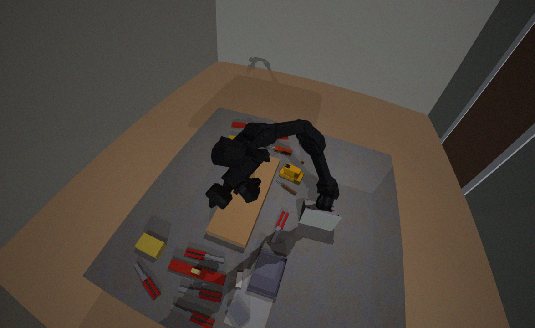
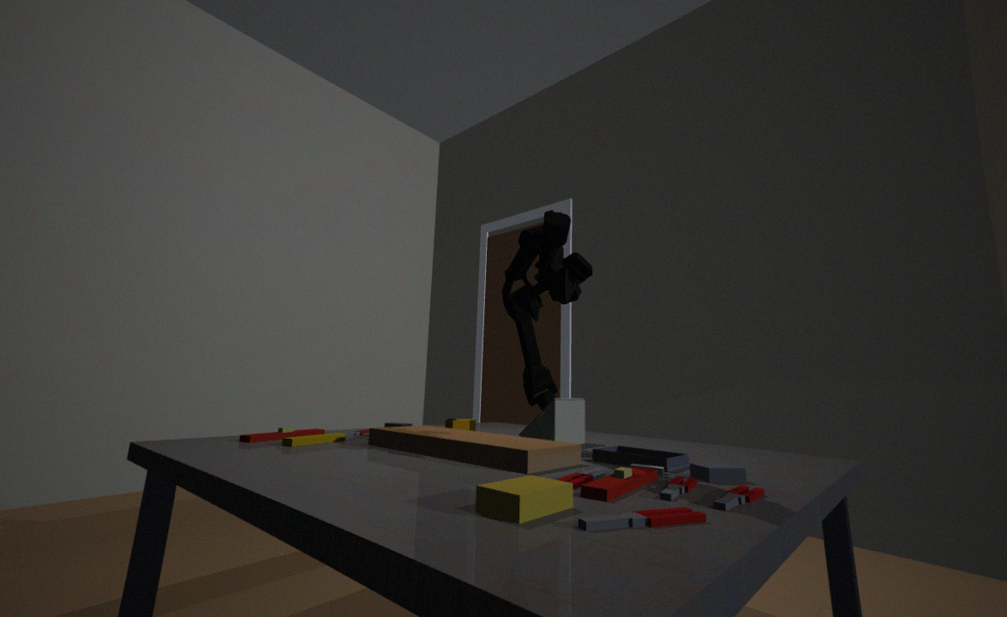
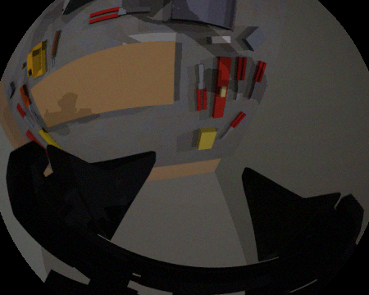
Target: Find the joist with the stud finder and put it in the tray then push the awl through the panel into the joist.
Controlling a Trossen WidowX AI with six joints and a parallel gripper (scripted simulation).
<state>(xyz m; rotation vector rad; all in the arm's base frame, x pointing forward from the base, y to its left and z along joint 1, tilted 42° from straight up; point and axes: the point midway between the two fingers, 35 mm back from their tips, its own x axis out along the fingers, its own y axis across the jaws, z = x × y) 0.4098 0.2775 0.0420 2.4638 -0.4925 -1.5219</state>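
My gripper tip is now 420 mm to the left of the yellow stud finder, 270 mm above it and 240 mm past it. Round my gripper tip: grey tray (300 mm below, 210 mm behind, 110 mm to the left); yellow block (300 mm below, 290 mm ahead, 120 mm to the left); white piece (310 mm below, 160 mm to the left, 100 mm behind).
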